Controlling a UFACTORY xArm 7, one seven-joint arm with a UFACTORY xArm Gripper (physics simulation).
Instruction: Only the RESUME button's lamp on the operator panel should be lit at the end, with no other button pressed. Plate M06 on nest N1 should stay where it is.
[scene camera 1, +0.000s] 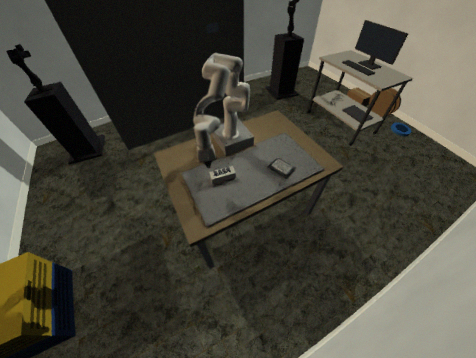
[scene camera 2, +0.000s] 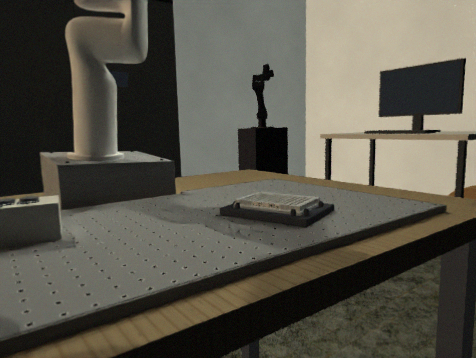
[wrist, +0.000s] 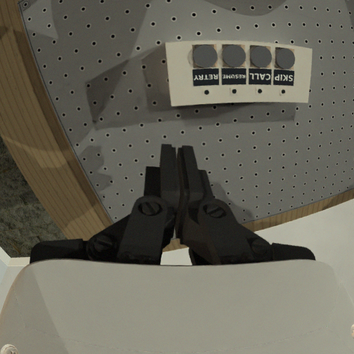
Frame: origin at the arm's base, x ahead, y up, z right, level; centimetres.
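Seen in the pictures: gripper, between the fingertips: (scene camera 1: 208, 166); arm's base, origin of its link: (scene camera 1: 230, 133) (scene camera 2: 96, 157).
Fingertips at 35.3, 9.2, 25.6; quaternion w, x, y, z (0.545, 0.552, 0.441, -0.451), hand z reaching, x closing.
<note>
Pixels of each thing's top centre, then the offset from my fingertips to it, as dx, dy, dz. "spot": a spot on its surface instead. Level surfaces: height alone.
- cream operator panel, centre of its top: (scene camera 1: 222, 172) -2.8, -12.4, -8.6
- Plate M06, centre of its top: (scene camera 2: 277, 198) (scene camera 1: 282, 165) +4.1, -15.3, -50.9
- dark nest, a spot on its surface: (scene camera 2: 307, 219) spot: +13.8, -16.8, -49.9
- grey perforated board, height of its surface: dy -17.9
- wooden table, height of its surface: dy -19.2
The cream operator panel (scene camera 1: 223, 180) (scene camera 2: 30, 225) (wrist: 179, 75) has four grey round buttons in a row. In the wrist view the RESUME button (wrist: 233, 55) sits between the RETRY button (wrist: 204, 55) and the CALL button (wrist: 260, 56), with the SKIP button (wrist: 285, 58) at the right end. The small lamps below the labels all look dark. My gripper (scene camera 1: 208, 164) (wrist: 173, 167) is shut and empty, above the board on the label side of the panel, apart from it. Plate M06 (scene camera 1: 282, 166) (scene camera 2: 277, 201) lies flat on the dark nest (scene camera 2: 307, 219).
The grey perforated board (scene camera 1: 250, 194) (scene camera 2: 150, 250) (wrist: 125, 175) lies on the wooden table (scene camera 1: 277, 122) (scene camera 2: 300, 262) (wrist: 30, 100). The arm's base block (scene camera 1: 237, 145) (scene camera 2: 117, 182) stands behind the board. A side desk with a monitor (scene camera 1: 381, 42) (scene camera 2: 421, 89) stands farther off.
</note>
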